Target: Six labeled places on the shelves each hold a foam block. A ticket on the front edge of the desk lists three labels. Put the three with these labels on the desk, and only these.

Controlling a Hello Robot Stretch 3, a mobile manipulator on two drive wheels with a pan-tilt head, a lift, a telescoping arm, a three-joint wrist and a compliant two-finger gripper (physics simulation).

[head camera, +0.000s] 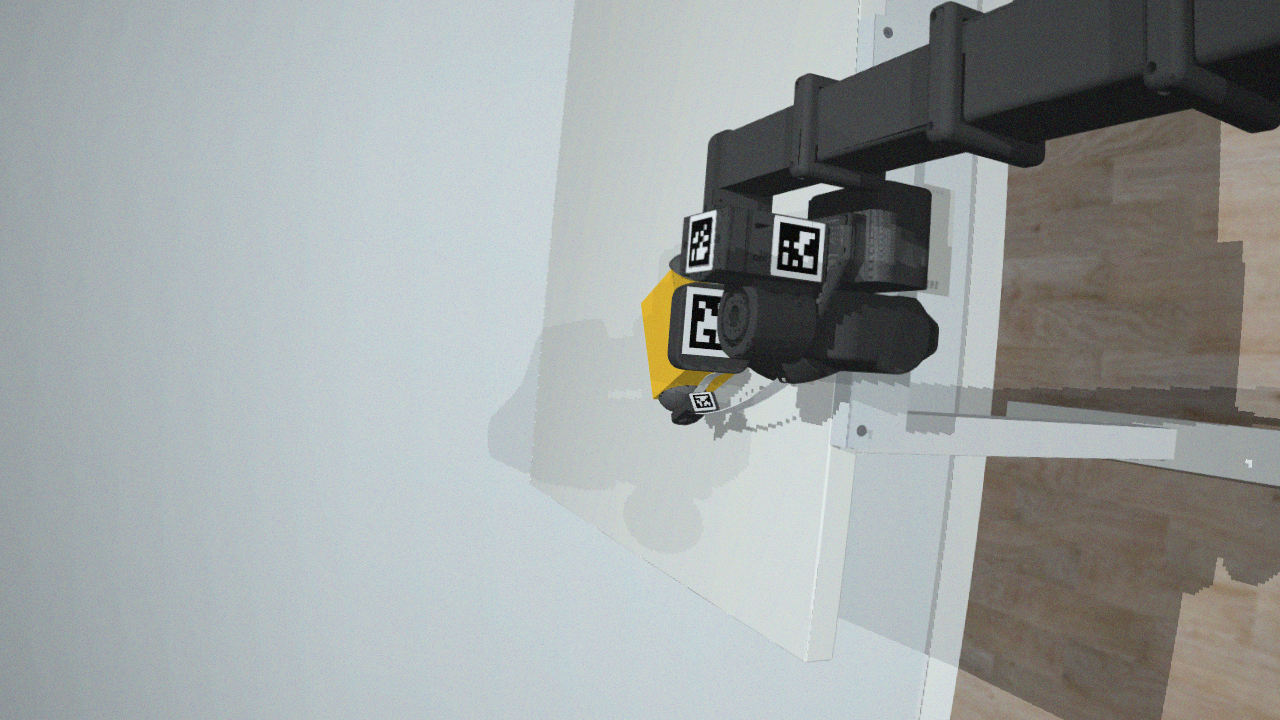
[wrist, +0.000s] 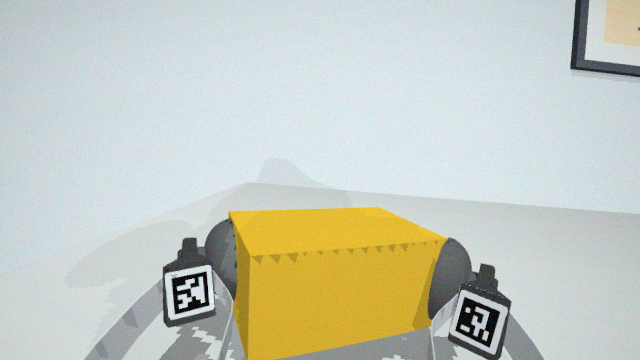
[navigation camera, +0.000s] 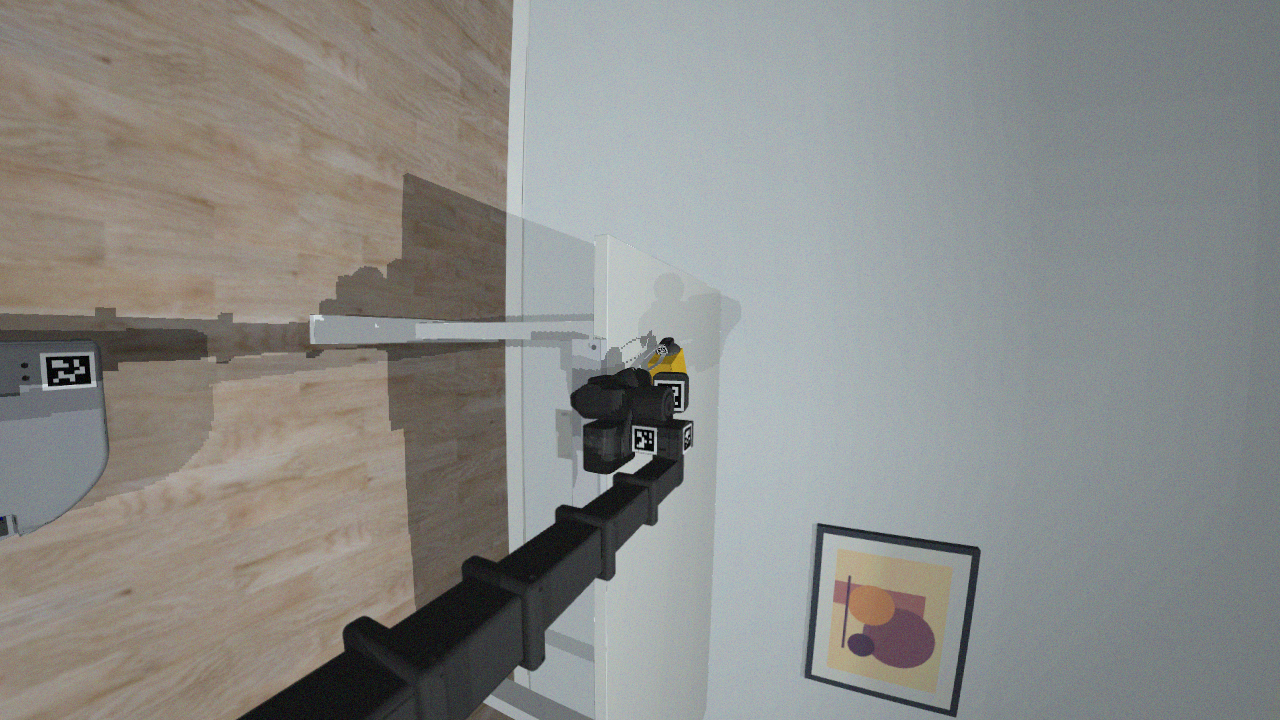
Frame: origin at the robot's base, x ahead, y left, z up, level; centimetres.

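Seen in the pictures: gripper, fingertip midpoint: (wrist: 336,258).
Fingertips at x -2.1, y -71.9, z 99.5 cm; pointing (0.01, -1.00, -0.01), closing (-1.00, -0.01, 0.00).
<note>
Pixels of each thing's top centre, then the offset from my fingertips to it. "spot": a spot on its surface instead. Level surfaces: height alone.
- yellow foam block at its top centre: (wrist: 332,220) (head camera: 659,334) (navigation camera: 682,377) dx +0.4, dy +1.4, dz +2.4 cm
- white desk at its surface level: dz -4.5 cm
- white desk leg at a spot on its surface: (head camera: 1056,438) spot: dx +8.8, dy -17.1, dz -67.4 cm
- wooden floor at its surface level: dz -99.5 cm
A yellow foam block (head camera: 656,335) (navigation camera: 672,361) (wrist: 335,295) is between the two rubber fingertips of my gripper (head camera: 677,338) (navigation camera: 669,372) (wrist: 336,258), which is shut on it. Gripper and block are over the white desk (head camera: 751,555) (navigation camera: 657,626) (wrist: 575,255), towards one end of its top. The block's underside is hidden, so its exact height above the top cannot be told. In the head view the wrist covers much of the block. No label can be read on its visible faces. The ticket and the shelves do not show.
The pale wall (head camera: 268,358) (navigation camera: 1029,268) (wrist: 300,90) stands behind the desk, with a framed picture (navigation camera: 811,600) (wrist: 578,35) on it. A white desk leg (head camera: 1056,438) (navigation camera: 366,329) stands below the top. My base (navigation camera: 53,447) is on the wooden floor (navigation camera: 295,573).
</note>
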